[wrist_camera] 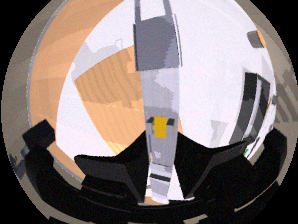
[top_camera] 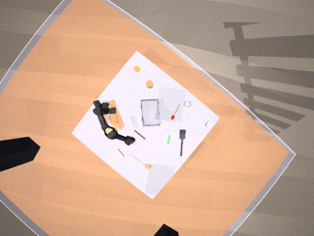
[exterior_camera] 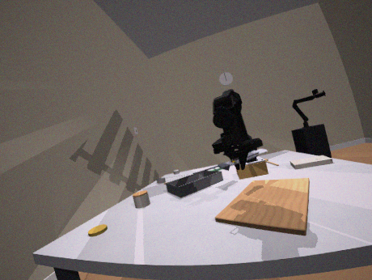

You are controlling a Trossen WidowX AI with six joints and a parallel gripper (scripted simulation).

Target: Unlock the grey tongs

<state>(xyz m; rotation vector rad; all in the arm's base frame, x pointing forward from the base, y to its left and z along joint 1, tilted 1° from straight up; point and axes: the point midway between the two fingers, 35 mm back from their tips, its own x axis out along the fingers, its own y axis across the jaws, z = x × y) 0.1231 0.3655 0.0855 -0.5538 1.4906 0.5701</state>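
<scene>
Right now my gripper tip is 8 cm past the wooden board, 1 cm to the right of it and 12 cm above it. From my gripper tip the other things lie so: yellow lock piece: 2 cm ahead, 2 cm to the left, 4 cm above; then roasting tin: 24 cm ahead, 35 cm to the right, 10 cm below; then white slab: 43 cm behind, 31 cm to the right, 11 cm below.
</scene>
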